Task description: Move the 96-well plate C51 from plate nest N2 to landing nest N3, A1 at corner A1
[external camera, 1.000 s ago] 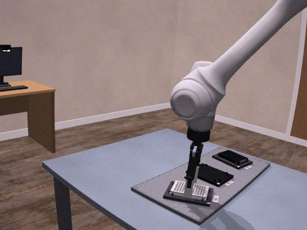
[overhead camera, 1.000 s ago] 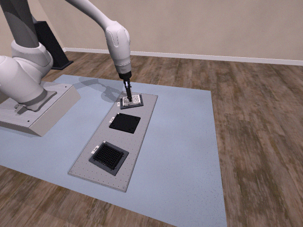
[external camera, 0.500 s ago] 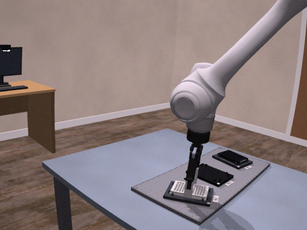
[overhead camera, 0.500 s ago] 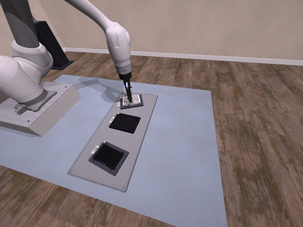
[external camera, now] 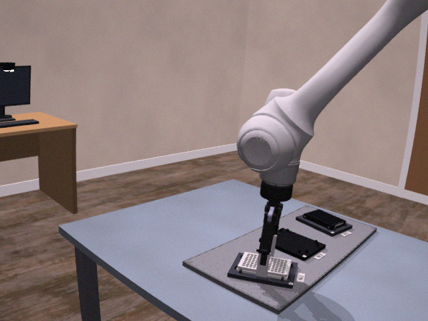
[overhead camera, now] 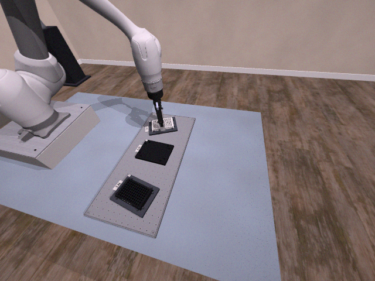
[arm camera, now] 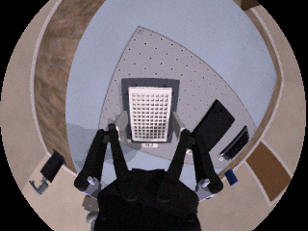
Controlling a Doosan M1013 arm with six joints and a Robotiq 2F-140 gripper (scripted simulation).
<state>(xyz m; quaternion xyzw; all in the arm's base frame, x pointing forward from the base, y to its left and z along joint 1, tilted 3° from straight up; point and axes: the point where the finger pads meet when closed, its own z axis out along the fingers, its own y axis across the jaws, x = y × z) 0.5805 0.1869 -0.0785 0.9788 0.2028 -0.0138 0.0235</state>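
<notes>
The white 96-well plate C51 is 20 mm below my hand. Also, from my hand: black landing nest N3: 20 mm ahead, 190 mm to the right, 40 mm below; black 96-well plate C15: 20 mm ahead, 410 mm to the right, 20 mm below; dark grey nest: 40 mm below.
</notes>
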